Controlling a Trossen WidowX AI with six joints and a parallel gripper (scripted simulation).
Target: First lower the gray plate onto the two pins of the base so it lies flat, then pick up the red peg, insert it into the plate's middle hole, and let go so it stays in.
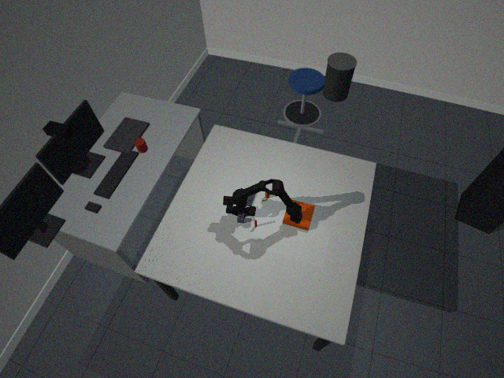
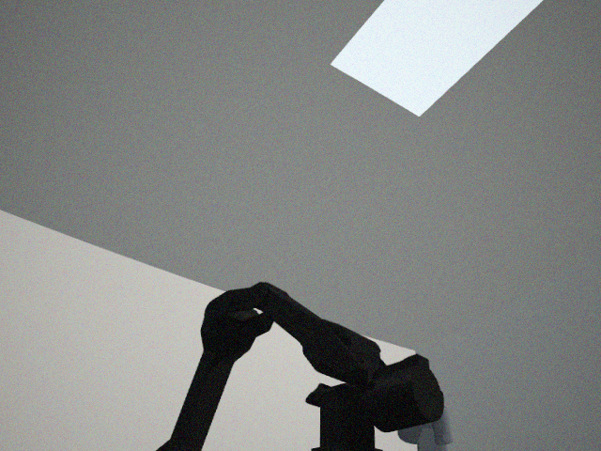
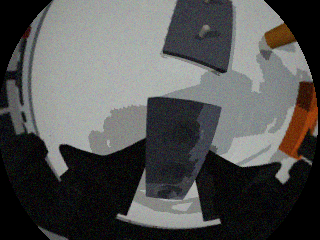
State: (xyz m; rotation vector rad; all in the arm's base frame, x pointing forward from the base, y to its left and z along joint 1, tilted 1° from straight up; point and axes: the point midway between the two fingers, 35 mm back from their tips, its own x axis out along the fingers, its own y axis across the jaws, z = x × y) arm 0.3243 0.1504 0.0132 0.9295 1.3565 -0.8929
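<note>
Right now my gripper tip is 15 cm to the left of the base and 3 cm short of it. The rest, counted from my gripper tip: gray plate: 3 cm above; red peg: 12 cm behind, 3 cm above, 1 cm to the left.
</note>
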